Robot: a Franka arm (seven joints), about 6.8 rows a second.
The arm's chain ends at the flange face. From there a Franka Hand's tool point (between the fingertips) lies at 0.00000 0.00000 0.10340 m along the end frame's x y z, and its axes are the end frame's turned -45 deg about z.
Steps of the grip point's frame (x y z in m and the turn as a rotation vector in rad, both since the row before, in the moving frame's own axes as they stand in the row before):
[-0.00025, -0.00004, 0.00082, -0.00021, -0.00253, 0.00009]
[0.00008, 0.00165, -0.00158, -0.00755, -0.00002, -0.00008]
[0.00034, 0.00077, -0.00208, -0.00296, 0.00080, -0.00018]
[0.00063, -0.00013, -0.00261, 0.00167, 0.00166, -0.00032]
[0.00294, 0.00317, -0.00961, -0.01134, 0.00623, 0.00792]
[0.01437, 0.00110, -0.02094, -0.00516, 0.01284, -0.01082]
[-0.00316, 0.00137, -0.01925, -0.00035, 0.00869, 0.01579]
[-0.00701, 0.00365, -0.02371, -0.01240, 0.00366, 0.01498]
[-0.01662, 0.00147, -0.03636, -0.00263, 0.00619, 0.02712]
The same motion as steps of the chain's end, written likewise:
[-0.00004, -0.00005, 0.00082, -0.00194, -0.00164, 0.00009]
[0.00067, 0.00056, -0.00158, -0.00535, 0.00532, -0.00008]
[0.00051, 0.00015, -0.00208, -0.00153, 0.00266, -0.00018]
[0.00035, -0.00029, -0.00261, 0.00235, -0.00001, -0.00032]
[0.00304, -0.00022, -0.00960, -0.00361, 0.01242, 0.00792]
[0.00963, -0.00881, -0.02093, 0.00543, 0.01273, -0.01082]
[-0.00193, 0.00381, -0.01925, 0.00590, 0.00639, 0.01579]
[-0.00355, 0.00689, -0.02370, -0.00618, 0.01136, 0.01498]
[-0.01136, 0.01304, -0.03636, 0.00252, 0.00624, 0.02712]

